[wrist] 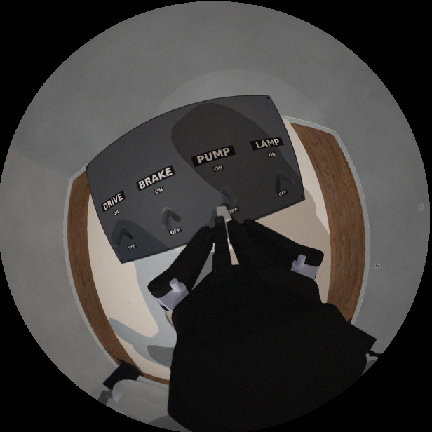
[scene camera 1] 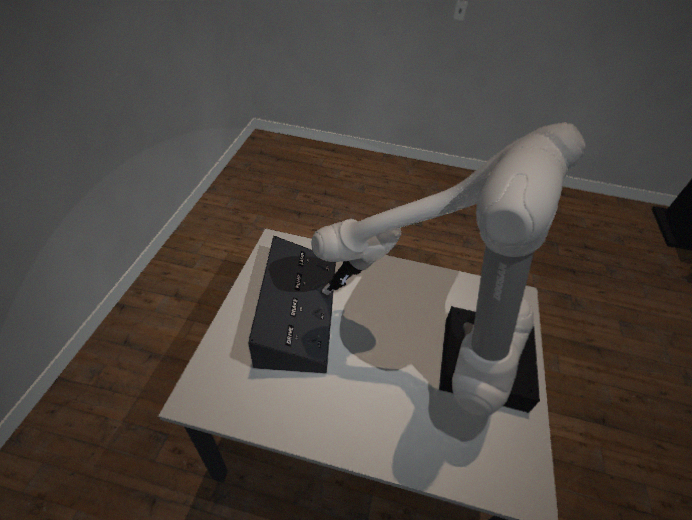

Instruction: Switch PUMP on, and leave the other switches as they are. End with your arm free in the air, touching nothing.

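Frame: origin at the arm's base, x right, y ahead, z up, level; centimetres.
Where they show: gripper, fingertip midpoint: (scene camera 1: pixel 325 292).
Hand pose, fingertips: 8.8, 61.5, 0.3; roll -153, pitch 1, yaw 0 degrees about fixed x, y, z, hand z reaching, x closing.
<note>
After its pixels a point has its place, as x, y, z.
The dark sloped switch panel (scene camera 1: pixel 282 313) @(-7.5, 72.7, 4.1) (wrist: pixel 145 135) stands on the table. The PUMP label (scene camera 1: pixel 298 281) @(9.2, 72.2, 2.6) (wrist: pixel 213 155) has ON below it and OFF nearest the fingers. In the wrist view, the dark PUMP lever (wrist: pixel 227 194) appears to lean toward OFF, partly hidden by the fingertips. The BRAKE lever (wrist: pixel 169 216), DRIVE lever (wrist: pixel 122 233) and LAMP lever (wrist: pixel 278 181) also lean toward OFF. My gripper (scene camera 1: pixel 326 290) @(8.8, 61.5, 0.3) (wrist: pixel 221 213) is shut and empty, its pale tips at the OFF side of the PUMP lever. Whether they touch the lever or panel cannot be told.
The white table (scene camera 1: pixel 358 424) @(-33.4, 38.6, -9.2) carries the panel at its far left and the arm's dark base block (scene camera 1: pixel 525 385) @(-10.4, -12.1, 0.0) at the right. The arm reaches over the table, its wrist close above the LAMP end. A grey wall (scene camera 1: pixel 139 111) stands beyond the panel.
</note>
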